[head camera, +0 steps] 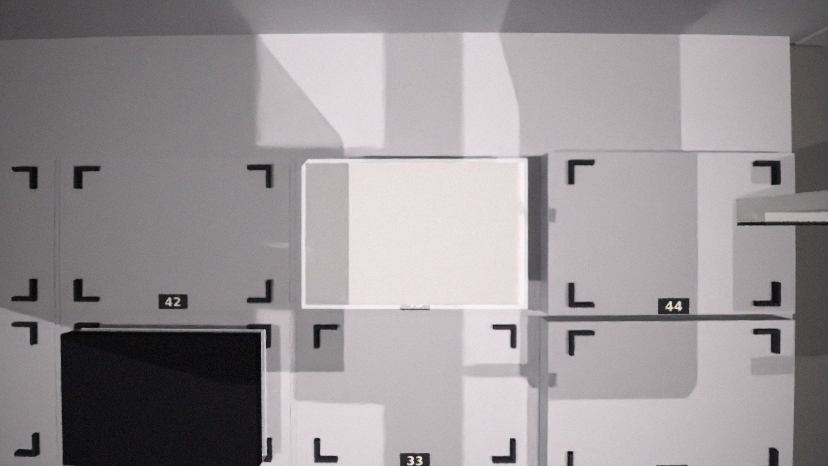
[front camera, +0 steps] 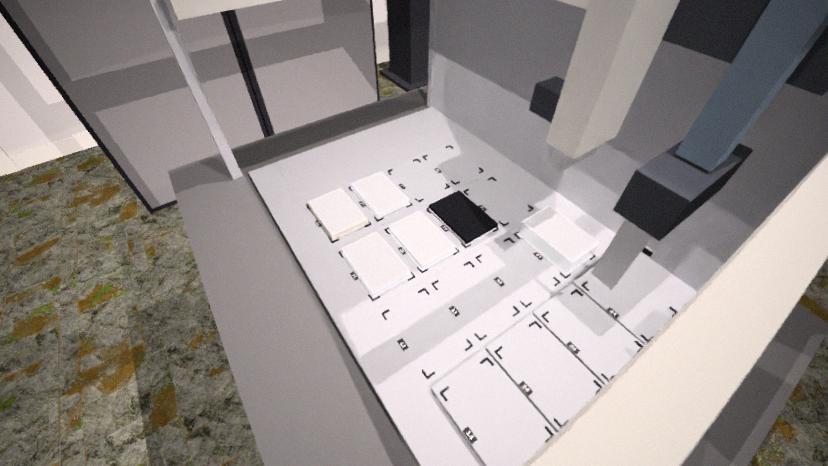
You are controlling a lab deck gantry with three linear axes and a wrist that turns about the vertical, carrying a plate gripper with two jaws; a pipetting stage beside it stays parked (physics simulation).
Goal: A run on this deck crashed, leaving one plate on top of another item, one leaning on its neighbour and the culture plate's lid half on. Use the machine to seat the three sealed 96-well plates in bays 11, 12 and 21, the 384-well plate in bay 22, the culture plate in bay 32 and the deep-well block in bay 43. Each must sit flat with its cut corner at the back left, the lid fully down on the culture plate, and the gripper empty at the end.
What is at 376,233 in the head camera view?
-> A deep-well block.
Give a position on a deep-well block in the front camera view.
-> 564,245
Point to a black lid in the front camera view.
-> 459,213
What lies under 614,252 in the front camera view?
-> My gripper.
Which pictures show the black lid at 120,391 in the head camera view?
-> The head camera view and the front camera view: all of them.
